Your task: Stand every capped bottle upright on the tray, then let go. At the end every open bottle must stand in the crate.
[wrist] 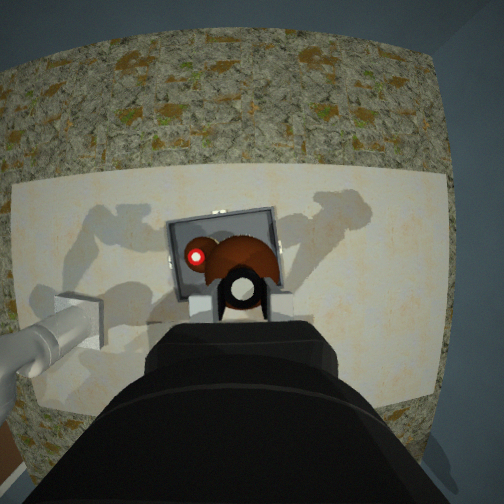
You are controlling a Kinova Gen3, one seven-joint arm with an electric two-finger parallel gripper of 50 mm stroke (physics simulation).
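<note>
I look straight down. A grey flat container with a dark rim [225,252] lies on the pale mat. A brown bottle with a red top [195,256] stands upright in its left part. A second, larger brown bottle [242,270] is right under me, upright, over the container's near right part. Its black-ringed neck [243,289] has a pale centre and looks open. My gripper [242,302] has a grey finger on each side of that neck and is shut on it. Whether the bottle's base touches the container is hidden.
The pale mat [390,280] lies on a mottled stone table top [250,100]. A grey cylinder with a pale block on its end [65,327] reaches in from the left. My black wrist body [240,415] hides the near table.
</note>
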